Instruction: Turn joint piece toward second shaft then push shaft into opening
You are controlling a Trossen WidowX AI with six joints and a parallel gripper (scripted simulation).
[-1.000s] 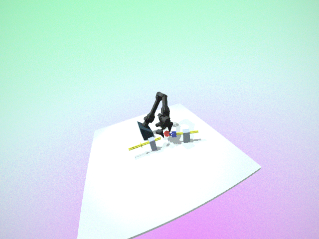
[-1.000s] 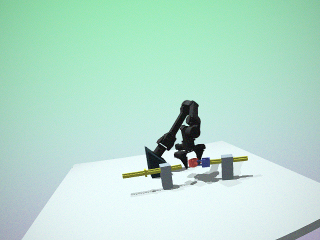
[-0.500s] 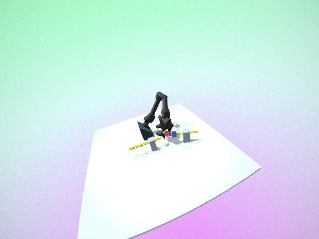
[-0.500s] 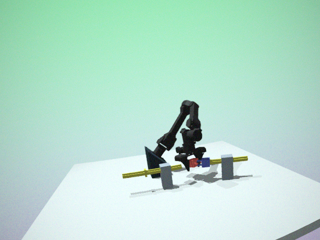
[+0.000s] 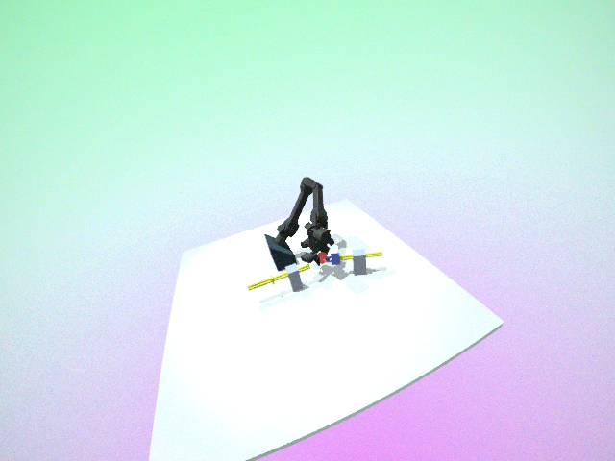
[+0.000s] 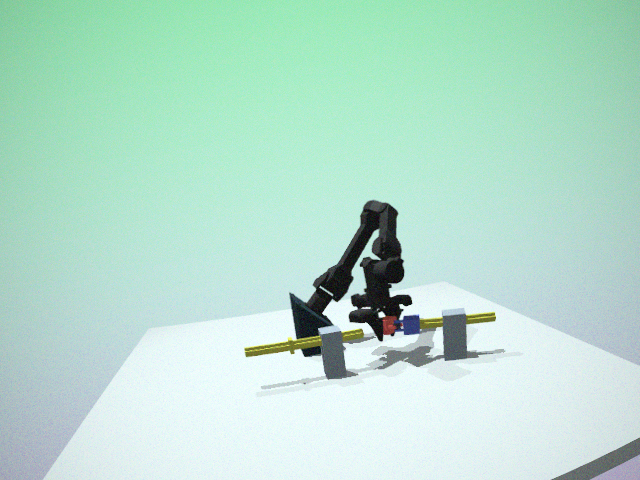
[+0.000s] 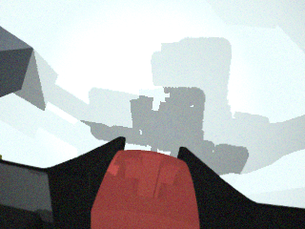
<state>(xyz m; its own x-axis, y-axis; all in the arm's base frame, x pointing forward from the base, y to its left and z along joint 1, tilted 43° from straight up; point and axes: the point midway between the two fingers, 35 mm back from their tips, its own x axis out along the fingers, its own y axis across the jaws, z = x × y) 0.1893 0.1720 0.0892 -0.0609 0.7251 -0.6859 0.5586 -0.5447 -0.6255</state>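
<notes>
Now: gripper tip 4 cm below the red square joint piece, 1 cm to the right of it and 1 cm short of it.
</notes>
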